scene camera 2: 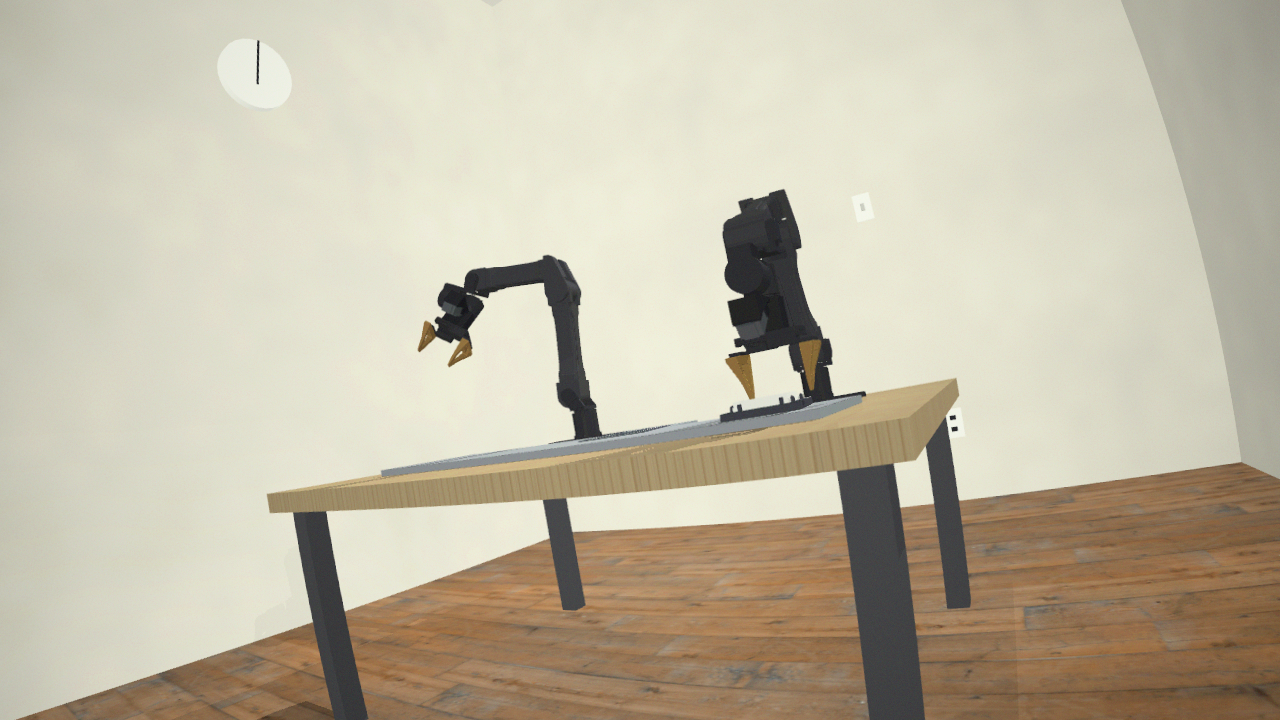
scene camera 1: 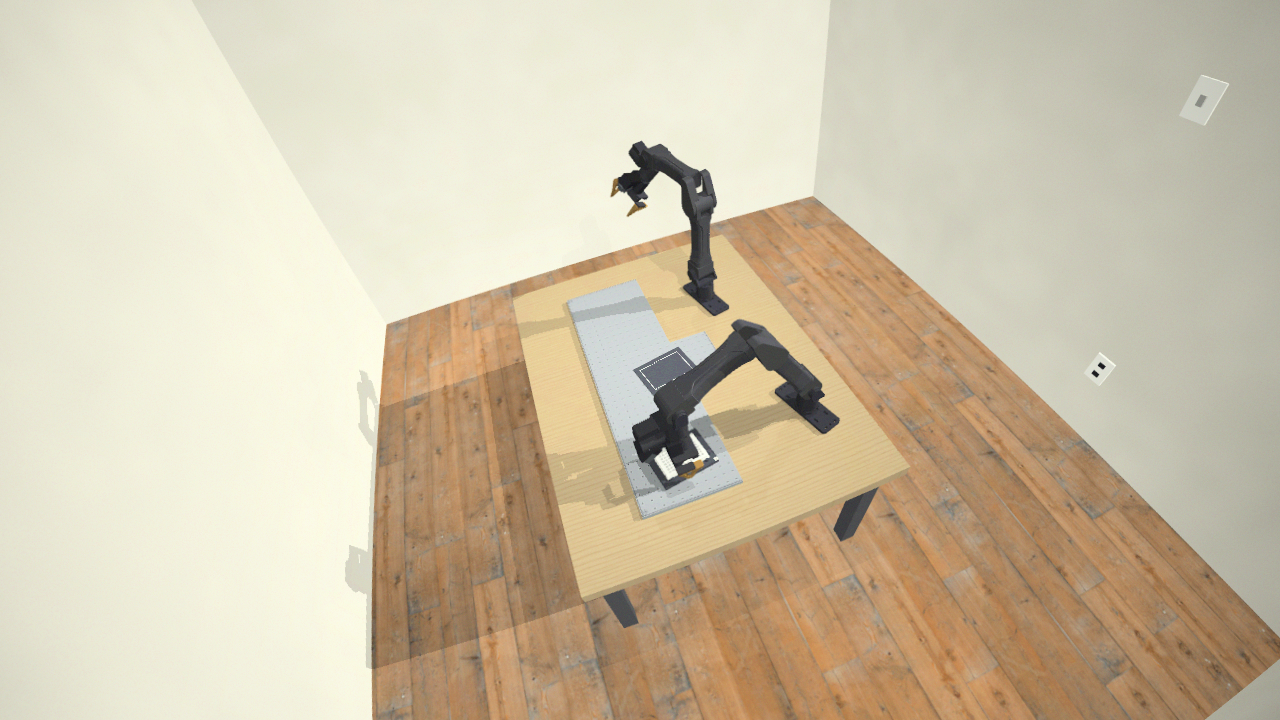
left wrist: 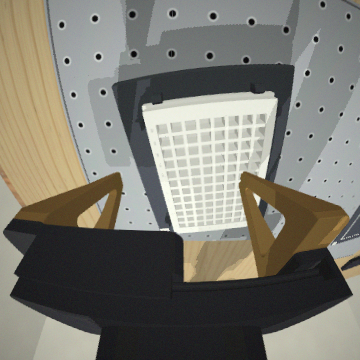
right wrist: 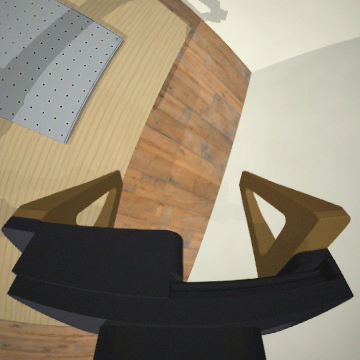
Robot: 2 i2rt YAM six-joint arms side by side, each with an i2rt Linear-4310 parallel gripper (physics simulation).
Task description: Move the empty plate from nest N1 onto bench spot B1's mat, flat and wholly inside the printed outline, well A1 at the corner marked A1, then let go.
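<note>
The white gridded plate lies in the dark nest, between its small corner posts. My left gripper is open and empty, pointing down above the plate. In the left wrist view one finger overlaps the plate's right side and the other is left of the nest, so it sits off-centre. The dark mat with a white printed outline lies up from the nest. My right gripper is open and empty, high above the table's far end. Well A1 cannot be made out.
The grey perforated board lies on the wooden table. The left arm reaches over the board beside the mat, close to its lower edge in scene camera 1.
</note>
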